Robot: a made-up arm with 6 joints. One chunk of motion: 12 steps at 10 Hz.
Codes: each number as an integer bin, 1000 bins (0 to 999) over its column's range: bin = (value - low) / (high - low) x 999, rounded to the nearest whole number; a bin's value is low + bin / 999 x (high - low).
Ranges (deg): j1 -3..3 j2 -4..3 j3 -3..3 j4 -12..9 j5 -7..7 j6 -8..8
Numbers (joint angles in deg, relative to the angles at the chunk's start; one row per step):
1: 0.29 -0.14 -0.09 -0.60 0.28 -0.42
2: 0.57 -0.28 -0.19 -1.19 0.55 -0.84
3: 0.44 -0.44 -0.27 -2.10 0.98 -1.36
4: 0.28 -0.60 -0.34 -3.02 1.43 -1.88
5: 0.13 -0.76 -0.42 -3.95 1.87 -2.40
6: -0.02 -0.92 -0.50 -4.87 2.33 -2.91
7: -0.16 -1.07 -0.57 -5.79 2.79 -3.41
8: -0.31 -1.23 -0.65 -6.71 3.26 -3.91
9: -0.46 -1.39 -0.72 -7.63 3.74 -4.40
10: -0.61 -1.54 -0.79 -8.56 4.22 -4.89
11: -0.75 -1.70 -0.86 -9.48 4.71 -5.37
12: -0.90 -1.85 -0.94 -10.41 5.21 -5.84
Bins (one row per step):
1: 548 551 485 542 519 473
2: 594 531 468 514 539 447
3: 573 508 455 471 569 415
4: 546 485 443 427 602 382
5: 521 462 430 383 633 350
6: 496 440 416 339 666 318
7: 473 418 405 295 699 287
8: 448 395 391 252 732 255
9: 423 372 380 208 766 225
10: 398 351 368 164 801 194
11: 375 328 356 120 836 164
12: 350 307 343 76 871 135

